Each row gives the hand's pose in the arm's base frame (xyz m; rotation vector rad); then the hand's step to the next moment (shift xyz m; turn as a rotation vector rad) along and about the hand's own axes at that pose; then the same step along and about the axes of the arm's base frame.
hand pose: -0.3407 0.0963 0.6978 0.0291 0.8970 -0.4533
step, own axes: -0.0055 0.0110 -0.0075 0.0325 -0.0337 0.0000
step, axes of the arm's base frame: -0.0042 0.0136 -0.0023 0.0042 -0.0425 -0.0192
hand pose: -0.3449 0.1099 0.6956 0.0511 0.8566 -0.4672
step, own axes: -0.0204 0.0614 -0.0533 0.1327 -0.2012 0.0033
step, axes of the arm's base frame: -0.0240 0.0750 -0.0288 -0.0070 -0.2314 -0.0673
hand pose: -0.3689 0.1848 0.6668 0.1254 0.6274 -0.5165
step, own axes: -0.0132 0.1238 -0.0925 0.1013 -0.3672 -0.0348
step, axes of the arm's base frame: 0.0036 0.1374 -0.0719 -0.1313 -0.3518 -0.0726
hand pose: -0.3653 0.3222 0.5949 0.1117 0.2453 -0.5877
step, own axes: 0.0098 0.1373 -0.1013 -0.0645 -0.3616 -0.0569
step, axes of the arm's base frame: 0.0649 0.1259 -0.0956 -0.2659 -0.2548 -0.0506
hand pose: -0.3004 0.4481 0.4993 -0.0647 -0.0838 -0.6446
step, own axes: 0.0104 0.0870 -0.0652 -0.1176 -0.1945 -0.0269
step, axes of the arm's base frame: 0.0645 0.0575 -0.0668 -0.2092 -0.0872 -0.0317
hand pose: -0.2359 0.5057 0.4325 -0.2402 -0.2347 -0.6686
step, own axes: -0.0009 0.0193 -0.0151 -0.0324 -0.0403 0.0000
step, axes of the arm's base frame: 0.0136 0.0107 -0.0173 -0.0502 -0.0118 -0.0036
